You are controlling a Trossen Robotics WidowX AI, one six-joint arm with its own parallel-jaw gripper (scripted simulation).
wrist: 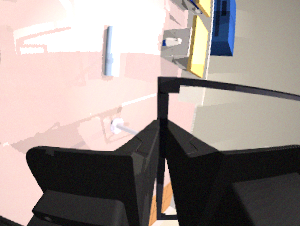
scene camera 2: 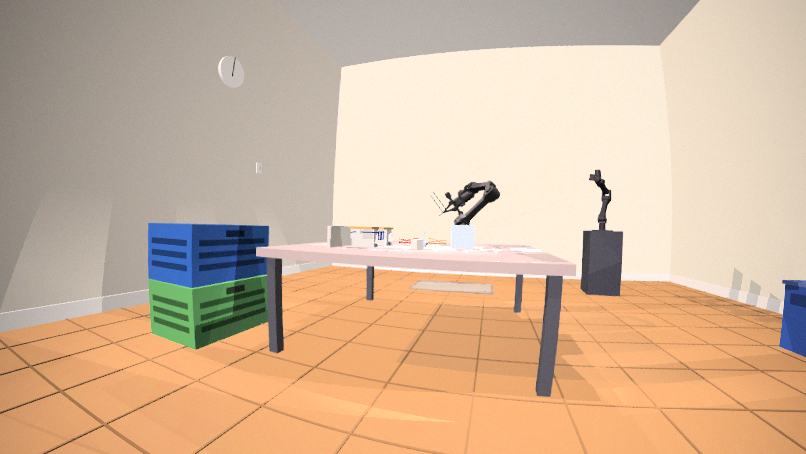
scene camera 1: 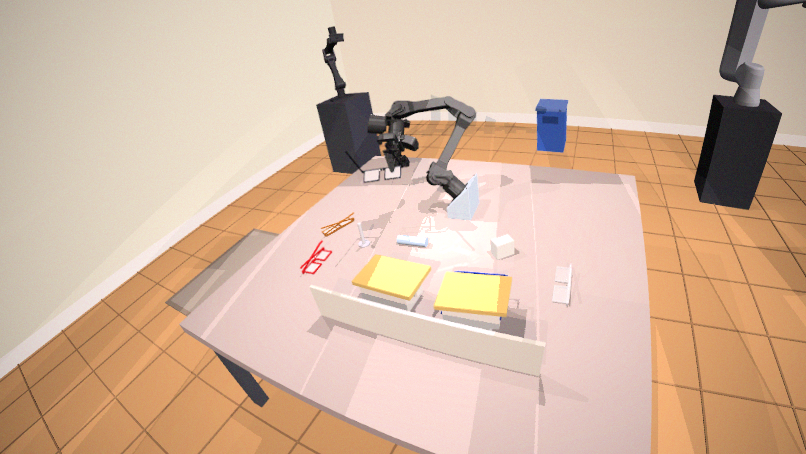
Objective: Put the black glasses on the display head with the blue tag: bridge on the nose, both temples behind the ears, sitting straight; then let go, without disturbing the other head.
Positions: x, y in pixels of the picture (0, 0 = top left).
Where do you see a cream wall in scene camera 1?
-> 514, 353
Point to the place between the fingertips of my gripper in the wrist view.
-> At 161, 125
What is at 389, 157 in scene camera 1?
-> My gripper.
